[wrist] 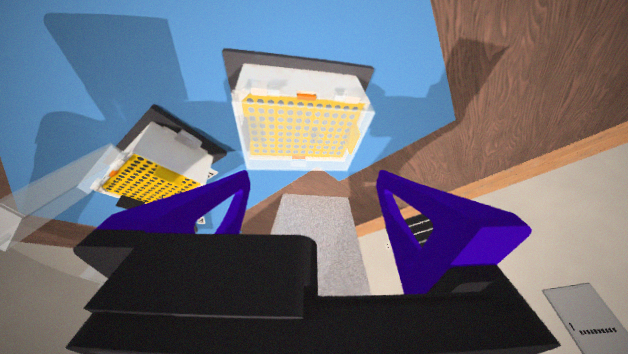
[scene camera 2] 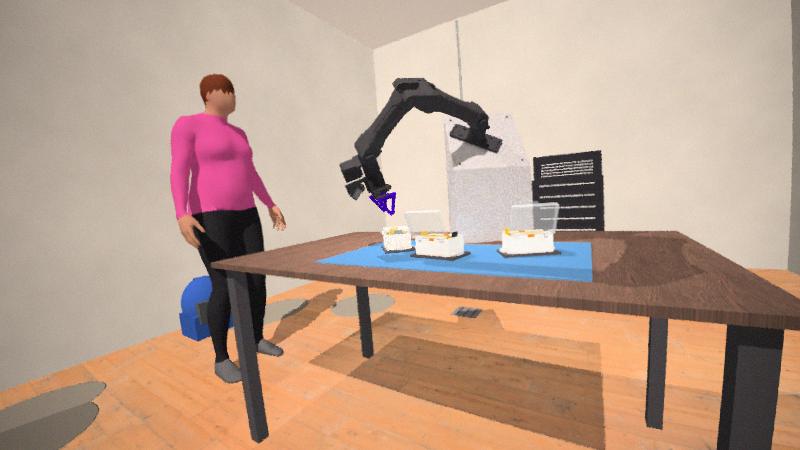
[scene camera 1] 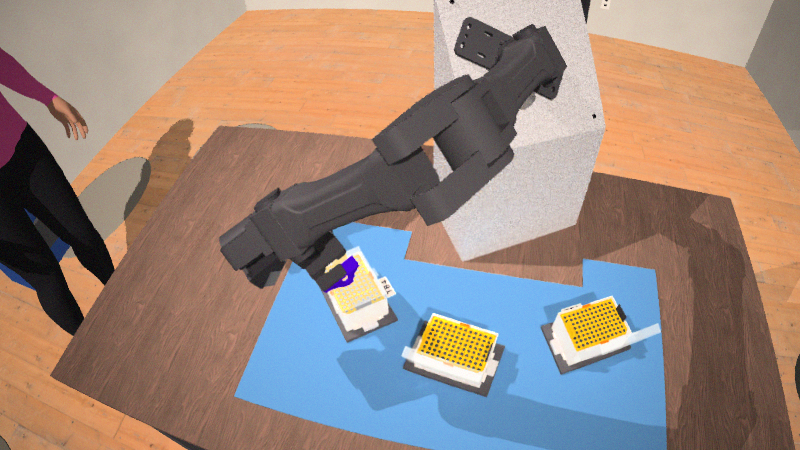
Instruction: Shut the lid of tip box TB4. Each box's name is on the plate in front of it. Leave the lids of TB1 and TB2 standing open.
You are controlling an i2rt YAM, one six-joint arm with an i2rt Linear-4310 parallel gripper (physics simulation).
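Places are measured from the arm's base along level axes (x right, y ahead, z up), in centimetres.
Pixels of known places: gripper, fingertip midpoint: (wrist: 313, 177) (scene camera 2: 388, 213) (scene camera 1: 334, 262); arm's base, origin of the base link: (scene camera 2: 475, 138).
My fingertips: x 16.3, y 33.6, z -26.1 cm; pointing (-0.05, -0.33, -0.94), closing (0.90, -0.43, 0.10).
Observation:
Ahead of a thing's pixels: the offset from my fingertips to its top centre. "spot": to the spot under its first point. Level surfaces: height alone.
Tip box TB4 @[dx -2.0, dy -2.7, dz -5.6 cm] (scene camera 1: 364, 317) (scene camera 2: 396, 240) (wrist: 295, 80) is white with a yellow rack, at the mat's left in scene view 1. Its name plate @[spot: dx -5.0, dy -7.3, dz -13.1 cm] (scene camera 1: 386, 286) is beside it. Its clear lid @[spot: dx -4.8, dy -0.2, dz -5.6 cm] (scene camera 1: 362, 291) (wrist: 305, 130) lies down over the rack; whether it is fully flush, I cannot tell. My gripper (scene camera 1: 347, 273) (scene camera 2: 386, 202) (wrist: 313, 177) is open and empty, above TB4 and apart from it. The middle box @[dx -23.5, dy -0.5, dz -6.7 cm] (scene camera 1: 455, 344) (scene camera 2: 439, 245) (wrist: 172, 147) and the right box @[dx -44.0, dy -14.4, dz -6.7 cm] (scene camera 1: 594, 325) (scene camera 2: 527, 242) have lids standing open; their names are not readable.
The boxes stand on a blue mat @[dz -13.3 cm] (scene camera 1: 302, 358) (scene camera 2: 576, 268) on a brown table @[dz -13.6 cm] (scene camera 1: 139, 313) (scene camera 2: 660, 279). The arm's grey pedestal (scene camera 1: 520, 190) (scene camera 2: 486, 193) (wrist: 320, 225) rises behind the mat. A person (scene camera 2: 223, 162) stands beyond the table's left side.

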